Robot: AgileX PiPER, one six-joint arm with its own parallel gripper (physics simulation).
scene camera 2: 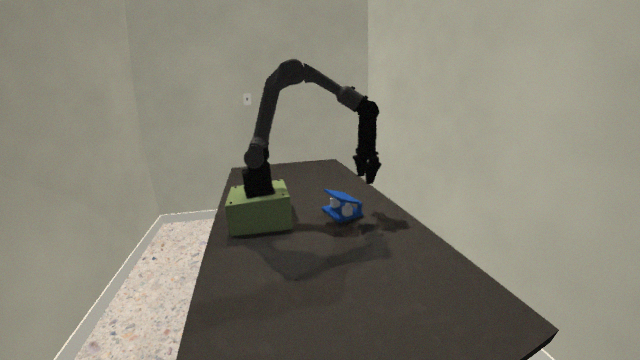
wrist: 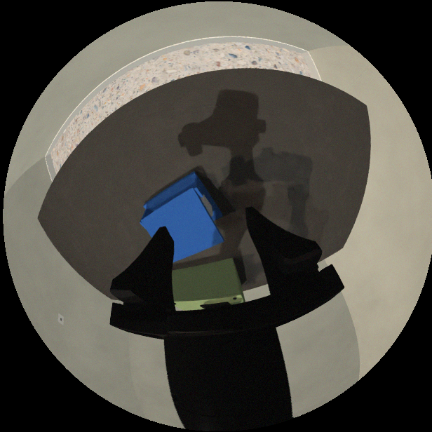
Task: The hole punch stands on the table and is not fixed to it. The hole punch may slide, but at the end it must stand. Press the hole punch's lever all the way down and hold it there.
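The blue hole punch (scene camera 2: 343, 206) (wrist: 185, 222) stands upright on the dark table (scene camera 2: 370, 300) (wrist: 120, 165). Its lever (scene camera 2: 343, 195) (wrist: 187, 220) is raised and slants up toward the green block's side, with pale round parts showing under it. My gripper (scene camera 2: 369, 177) (wrist: 206, 225) is open, with nothing between its fingers, and points down. It hangs above the table, higher than the hole punch and apart from it. In the wrist view the left fingertip overlaps the lever's edge, and part of the lever lies hidden behind that finger.
The arm's base stands on a green block (scene camera 2: 259, 215) (wrist: 207, 280), beside the hole punch. The arm's shadows fall on the table around the hole punch. In the scene view the table's long right edge runs beyond the hole punch, and a speckled floor (scene camera 2: 150, 285) (wrist: 125, 80) shows past the other side.
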